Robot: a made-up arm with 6 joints.
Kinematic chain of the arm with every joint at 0, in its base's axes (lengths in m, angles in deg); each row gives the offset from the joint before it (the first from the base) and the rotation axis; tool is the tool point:
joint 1: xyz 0 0 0.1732 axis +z
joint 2: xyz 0 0 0 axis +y
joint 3: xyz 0 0 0.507 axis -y
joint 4: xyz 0 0 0 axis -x
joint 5: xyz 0.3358 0 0 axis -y
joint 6: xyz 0 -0.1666 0 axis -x
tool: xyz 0 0 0
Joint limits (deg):
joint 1: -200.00..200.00
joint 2: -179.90..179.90
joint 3: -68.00..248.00
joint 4: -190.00..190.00
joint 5: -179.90..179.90
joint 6: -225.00..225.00
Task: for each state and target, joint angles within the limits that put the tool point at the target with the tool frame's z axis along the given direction. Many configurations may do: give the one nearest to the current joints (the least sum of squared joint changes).
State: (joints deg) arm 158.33 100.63 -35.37 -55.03 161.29 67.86
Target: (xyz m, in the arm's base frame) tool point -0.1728 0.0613 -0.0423 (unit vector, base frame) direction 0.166 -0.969 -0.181
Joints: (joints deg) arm 198.27 104.39 -41.00 -47.58 178.21 55.83
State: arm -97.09 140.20 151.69 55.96 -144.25 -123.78
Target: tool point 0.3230 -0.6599 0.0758 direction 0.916 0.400 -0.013
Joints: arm -68.33 124.88 131.17 109.83 -177.89 -160.71
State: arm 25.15 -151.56 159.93 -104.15 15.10 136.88
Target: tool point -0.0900 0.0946 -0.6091 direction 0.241 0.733 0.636
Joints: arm 51.80 -161.36 156.94 -140.87 7.41 156.46
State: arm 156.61 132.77 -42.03 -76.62 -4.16 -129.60
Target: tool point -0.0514 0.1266 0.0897 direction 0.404 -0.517 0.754
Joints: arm 139.16 106.28 -58.13 -68.09 42.65 -128.06
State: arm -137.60 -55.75 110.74 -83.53 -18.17 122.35
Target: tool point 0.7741 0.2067 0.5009 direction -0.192 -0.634 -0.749
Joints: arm -165.64 -58.33 138.59 -87.17 -11.87 122.48
